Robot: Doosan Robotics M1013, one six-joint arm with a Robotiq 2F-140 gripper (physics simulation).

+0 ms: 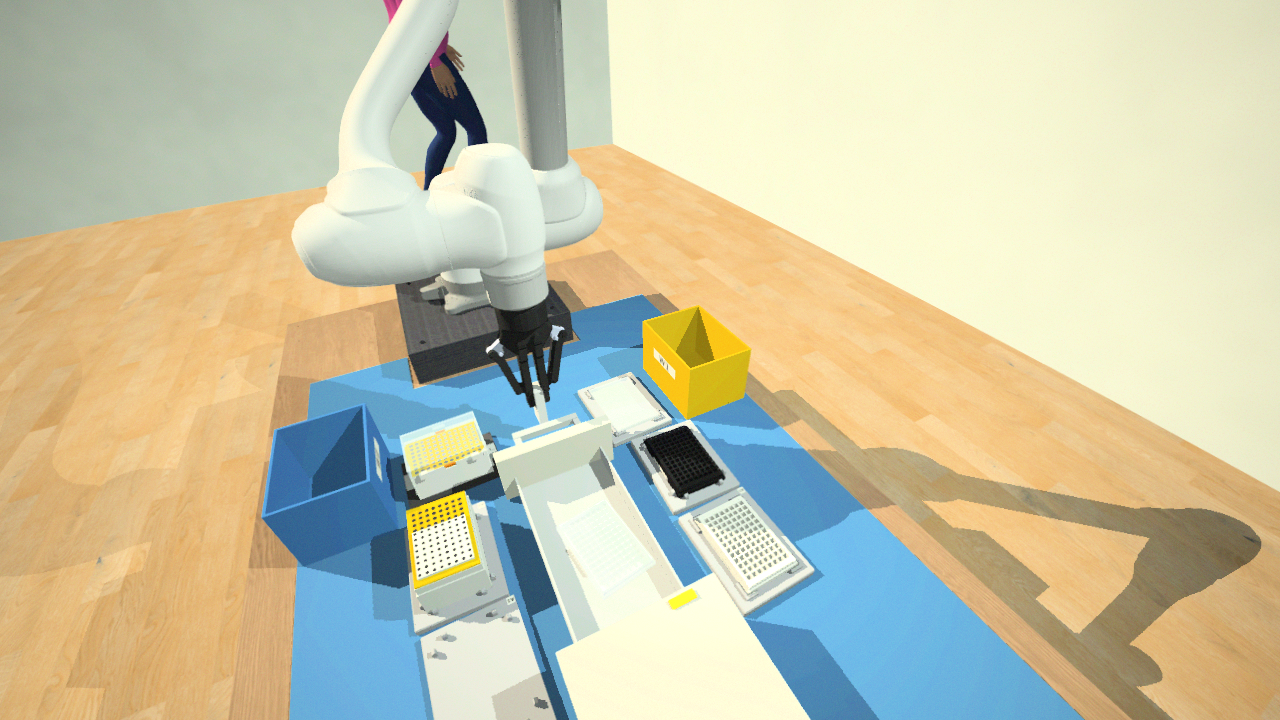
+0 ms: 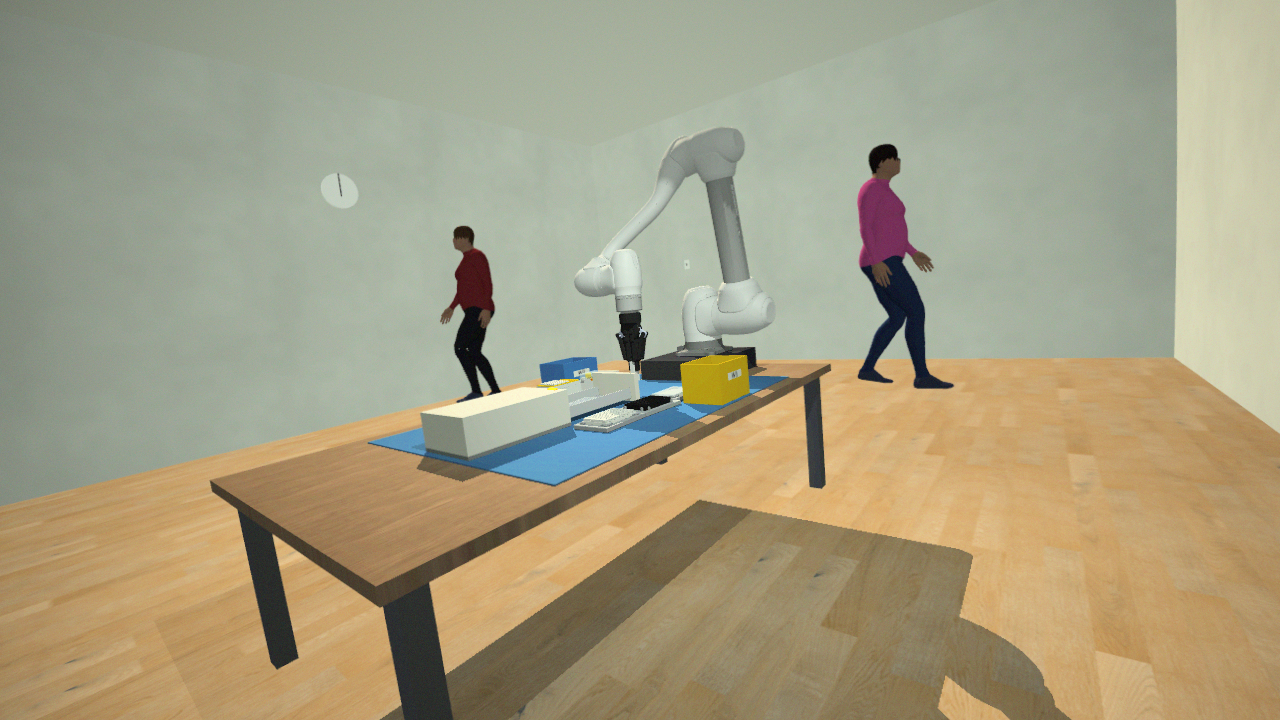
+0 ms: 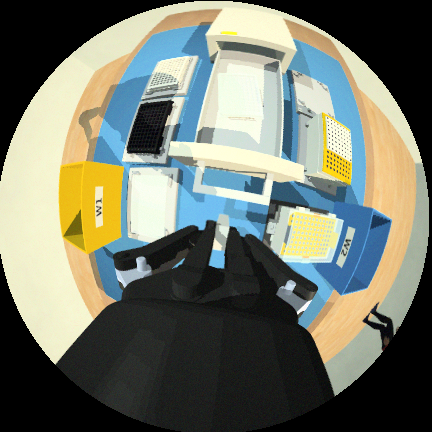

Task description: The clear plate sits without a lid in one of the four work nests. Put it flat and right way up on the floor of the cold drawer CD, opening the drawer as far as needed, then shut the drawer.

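Frame: origin at the arm's base, x back, y right, z up, level; millimetres.
Seen in the pictures: gripper, fingertip midpoint: (image 1: 541, 417) (image 3: 222, 222); arm's base, link origin: (image 1: 479, 288) (image 2: 704, 352).
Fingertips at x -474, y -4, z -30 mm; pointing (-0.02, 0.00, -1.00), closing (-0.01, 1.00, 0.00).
Note:
Offsets run from my fingertips to a thing's top centre. "pt": to the spot under its first point.
The clear plate {dz -15, dx -263, dy -3 mm} (image 1: 606, 544) (image 3: 240, 95) lies flat on the floor of the cold drawer, without a lid; its faint outline makes its right way up hard to confirm. The drawer stands far out of its cream housing (image 1: 671, 662) (image 2: 496, 420) (image 3: 252, 27). Its front panel (image 1: 554, 452) (image 3: 235, 159) carries a pale handle {pt dz +28, dx -47, dy +8 mm} (image 3: 232, 195) on the robot's side. My gripper (image 1: 539, 407) (image 2: 635, 367) (image 3: 222, 222) is shut and empty, fingers pointing down, on the robot's side of the handle. Whether the fingertips touch the handle cannot be told.
A yellow bin W1 {dz +72, dx +5, dy -317 mm} (image 1: 720, 380) (image 3: 102, 205) and a blue bin W2 {dz +72, dx +4, dy +330 mm} (image 1: 335, 510) (image 3: 350, 245) stand on opposite sides. A black plate {dz -21, dx -175, dy -186 mm} (image 1: 682, 458) (image 3: 149, 127) and a white well plate {dz -21, dx -347, dy -184 mm} (image 1: 747, 544) line one side of the drawer, a yellow-and-white tip box {dz +29, dx -180, dy +195 mm} (image 1: 444, 546) (image 3: 337, 149) the other.

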